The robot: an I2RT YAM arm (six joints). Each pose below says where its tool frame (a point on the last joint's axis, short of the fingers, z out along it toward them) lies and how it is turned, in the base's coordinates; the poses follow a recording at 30 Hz.
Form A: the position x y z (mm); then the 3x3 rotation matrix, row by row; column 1 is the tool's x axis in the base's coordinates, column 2 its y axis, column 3 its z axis. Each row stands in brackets.
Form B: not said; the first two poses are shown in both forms.
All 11 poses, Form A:
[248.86, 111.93, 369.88], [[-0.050, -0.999, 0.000], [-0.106, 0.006, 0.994], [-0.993, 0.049, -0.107]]
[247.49, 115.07, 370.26], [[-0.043, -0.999, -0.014], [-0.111, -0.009, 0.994], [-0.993, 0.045, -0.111]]
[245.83, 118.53, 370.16], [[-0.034, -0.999, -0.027], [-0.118, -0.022, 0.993], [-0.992, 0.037, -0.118]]
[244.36, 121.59, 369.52], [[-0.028, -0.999, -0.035], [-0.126, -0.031, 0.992], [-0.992, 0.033, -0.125]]
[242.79, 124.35, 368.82], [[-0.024, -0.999, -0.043], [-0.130, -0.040, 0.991], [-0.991, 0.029, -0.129]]
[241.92, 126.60, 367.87], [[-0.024, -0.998, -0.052], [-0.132, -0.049, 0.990], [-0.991, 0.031, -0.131]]
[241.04, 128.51, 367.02], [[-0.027, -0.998, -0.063], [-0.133, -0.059, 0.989], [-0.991, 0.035, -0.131]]
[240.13, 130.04, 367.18], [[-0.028, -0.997, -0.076], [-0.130, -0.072, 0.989], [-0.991, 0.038, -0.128]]
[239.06, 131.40, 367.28], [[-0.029, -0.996, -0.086], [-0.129, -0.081, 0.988], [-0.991, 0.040, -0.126]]
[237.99, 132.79, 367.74], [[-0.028, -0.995, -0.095], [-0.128, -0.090, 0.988], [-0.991, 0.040, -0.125]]
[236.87, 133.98, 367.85], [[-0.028, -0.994, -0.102], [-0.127, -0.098, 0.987], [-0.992, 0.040, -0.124]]
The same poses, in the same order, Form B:
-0.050, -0.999, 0.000, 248.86; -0.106, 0.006, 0.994, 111.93; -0.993, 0.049, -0.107, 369.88; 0, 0, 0, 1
-0.043, -0.999, -0.014, 247.49; -0.111, -0.009, 0.994, 115.07; -0.993, 0.045, -0.111, 370.26; 0, 0, 0, 1
-0.034, -0.999, -0.027, 245.83; -0.118, -0.022, 0.993, 118.53; -0.992, 0.037, -0.118, 370.16; 0, 0, 0, 1
-0.028, -0.999, -0.035, 244.36; -0.126, -0.031, 0.992, 121.59; -0.992, 0.033, -0.125, 369.52; 0, 0, 0, 1
-0.024, -0.999, -0.043, 242.79; -0.130, -0.040, 0.991, 124.35; -0.991, 0.029, -0.129, 368.82; 0, 0, 0, 1
-0.024, -0.998, -0.052, 241.92; -0.132, -0.049, 0.990, 126.60; -0.991, 0.031, -0.131, 367.87; 0, 0, 0, 1
-0.027, -0.998, -0.063, 241.04; -0.133, -0.059, 0.989, 128.51; -0.991, 0.035, -0.131, 367.02; 0, 0, 0, 1
-0.028, -0.997, -0.076, 240.13; -0.130, -0.072, 0.989, 130.04; -0.991, 0.038, -0.128, 367.18; 0, 0, 0, 1
-0.029, -0.996, -0.086, 239.06; -0.129, -0.081, 0.988, 131.40; -0.991, 0.040, -0.126, 367.28; 0, 0, 0, 1
-0.028, -0.995, -0.095, 237.99; -0.128, -0.090, 0.988, 132.79; -0.991, 0.040, -0.125, 367.74; 0, 0, 0, 1
-0.028, -0.994, -0.102, 236.87; -0.127, -0.098, 0.987, 133.98; -0.992, 0.040, -0.124, 367.85; 0, 0, 0, 1

